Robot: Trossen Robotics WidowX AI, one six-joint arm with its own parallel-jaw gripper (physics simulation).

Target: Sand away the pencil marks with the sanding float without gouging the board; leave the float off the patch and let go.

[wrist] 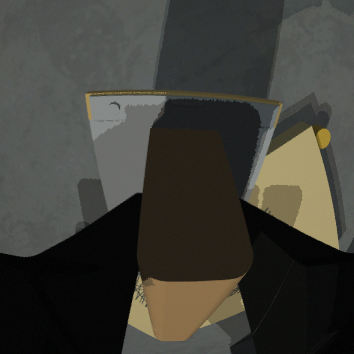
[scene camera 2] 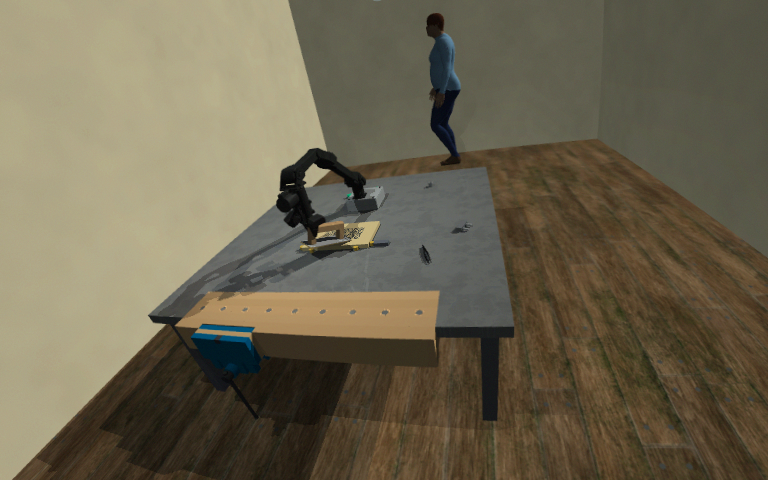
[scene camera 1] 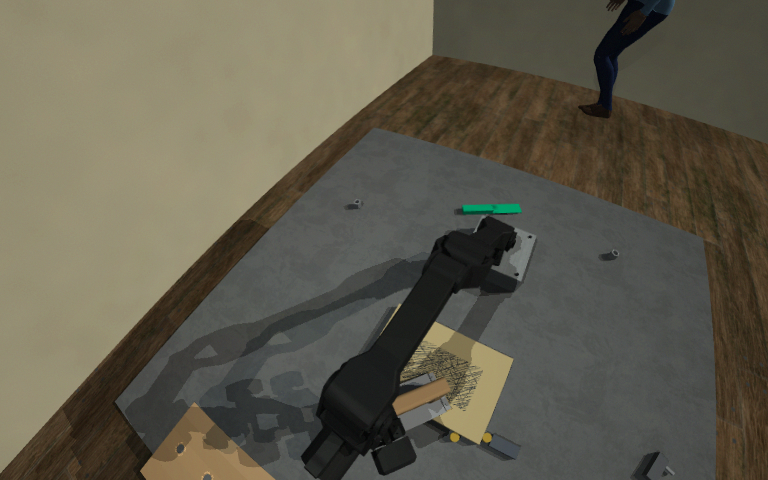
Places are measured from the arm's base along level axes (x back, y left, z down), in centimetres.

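Pixels of known places: gripper, between the fingertips: point(wrist: 184, 203) point(scene camera 2: 313, 235); arm's base, origin of its link: point(scene camera 2: 359, 196).
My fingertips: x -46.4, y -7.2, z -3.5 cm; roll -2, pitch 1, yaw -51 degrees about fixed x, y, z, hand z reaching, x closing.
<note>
Ahead of a thing's pixels: the offset from my fingertips to its top centre. "*": to the spot under its first point.
The sanding float {dx +4.3, dy +3.5, dz -4.5 cm} point(scene camera 1: 421, 396) point(wrist: 192, 200) has a wooden handle and a flat grey plate with a yellowish edge. My gripper point(scene camera 2: 314, 227) point(wrist: 184, 203) is shut on the handle. The float is over the near-left part of the pale yellow board {dx +14.3, dy +5.4, dz +7.7 cm} point(scene camera 1: 493, 384) point(scene camera 2: 370, 228) point(wrist: 302, 170), and part of its plate reaches past the board's edge. Whether the plate touches the board is not clear. Dark crossed pencil marks {* dx +16.2, dy +10.8, dz +7.7 cm} point(scene camera 1: 461, 370) point(scene camera 2: 355, 232) show on the board beside and behind the float. The arm and float hide the rest of the patch in scene camera 1.
Yellow pegs {dx +2.8, dy +14.7, dz +8.1 cm} point(scene camera 1: 454, 437) {dx +5.4, dy +20.8, dz +8.1 cm} point(scene camera 1: 487, 437) {dx +7.2, dy -11.0, dz +8.1 cm} point(wrist: 323, 138) and a grey-blue block {dx +5.1, dy +24.8, dz +8.1 cm} point(scene camera 1: 504, 446) point(scene camera 2: 381, 243) sit at the board's near edge. A green bar {dx +66.9, dy +3.3, dz +7.9 cm} point(scene camera 1: 491, 208) lies behind the arm's base. A wooden beam point(scene camera 2: 339, 328) with a blue vise {* dx -45.9, dy -18.1, dz +13.8 cm} point(scene camera 2: 226, 349) runs along the table's front. A person point(scene camera 2: 444, 67) stands beyond.
</note>
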